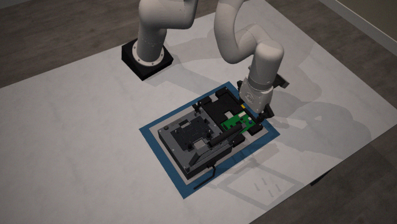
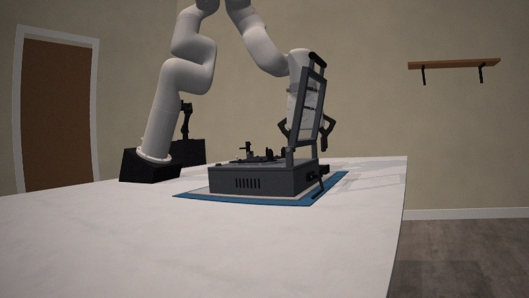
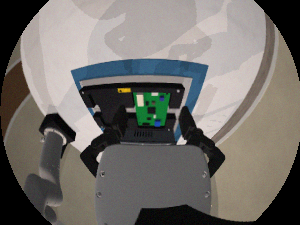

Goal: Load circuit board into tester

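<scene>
Right now the green circuit board is 4 cm to the right of my hand and 5 cm below it. From my hand the other things lie so: lid: 12 cm ahead, 19 cm to the right, 11 cm above; pin plate: 1 cm ahead, 21 cm to the right; tester: 2 cm ahead, 17 cm to the right, 4 cm above.
</scene>
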